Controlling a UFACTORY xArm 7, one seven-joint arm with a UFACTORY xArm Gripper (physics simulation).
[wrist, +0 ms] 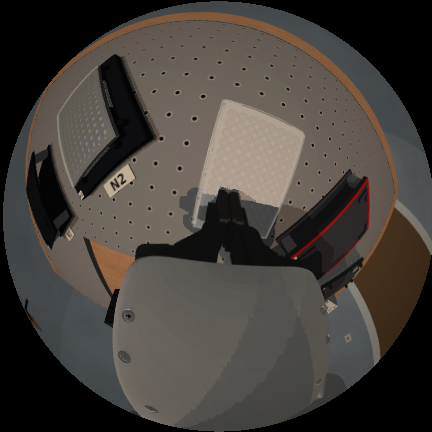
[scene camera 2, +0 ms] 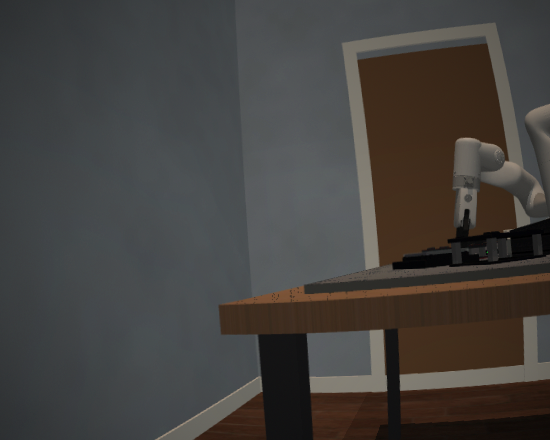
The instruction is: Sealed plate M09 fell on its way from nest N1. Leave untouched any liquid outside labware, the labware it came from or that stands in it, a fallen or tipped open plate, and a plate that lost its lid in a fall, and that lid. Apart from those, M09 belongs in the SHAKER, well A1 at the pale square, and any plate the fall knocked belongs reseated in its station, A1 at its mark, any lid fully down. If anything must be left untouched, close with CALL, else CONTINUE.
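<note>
A pale, clear plate with a grid of round wells lies flat on the perforated board near the middle of the wrist view, turned at an angle; no readable name shows on it. My gripper is shut and empty, above the plate's near end, with its shadow across that end. A second pale plate is on the black nest by the N2 label; I cannot tell whether it is fully seated. No liquid can be made out on the board. The shaker cannot be identified.
A black station with a red-edged top stands right of the loose plate, with another dark device below it. A black holder stands at the far left. The perforated board lies on the wooden table.
</note>
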